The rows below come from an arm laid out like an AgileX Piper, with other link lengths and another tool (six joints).
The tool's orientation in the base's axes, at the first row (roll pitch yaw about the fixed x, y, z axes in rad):
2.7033 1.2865 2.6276
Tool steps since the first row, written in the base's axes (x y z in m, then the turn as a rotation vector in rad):
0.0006 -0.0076 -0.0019 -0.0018 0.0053 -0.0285
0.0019 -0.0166 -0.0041 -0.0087 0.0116 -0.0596
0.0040 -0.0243 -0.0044 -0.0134 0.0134 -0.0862
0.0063 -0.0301 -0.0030 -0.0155 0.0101 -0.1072
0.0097 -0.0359 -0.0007 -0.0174 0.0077 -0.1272
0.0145 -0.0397 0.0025 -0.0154 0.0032 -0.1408
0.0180 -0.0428 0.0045 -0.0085 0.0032 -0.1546
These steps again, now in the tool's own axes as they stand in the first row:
0.0006 -0.0077 0.0015 0.0285 0.0017 0.0052
0.0012 -0.0167 0.0038 0.0609 0.0036 0.0061
-0.0001 -0.0242 0.0064 0.0879 0.0018 0.0082
-0.0028 -0.0295 0.0086 0.1081 -0.0042 0.0117
-0.0066 -0.0347 0.0116 0.1274 -0.0091 0.0151
-0.0114 -0.0376 0.0157 0.1394 -0.0150 0.0207
-0.0146 -0.0402 0.0187 0.1509 -0.0160 0.0309

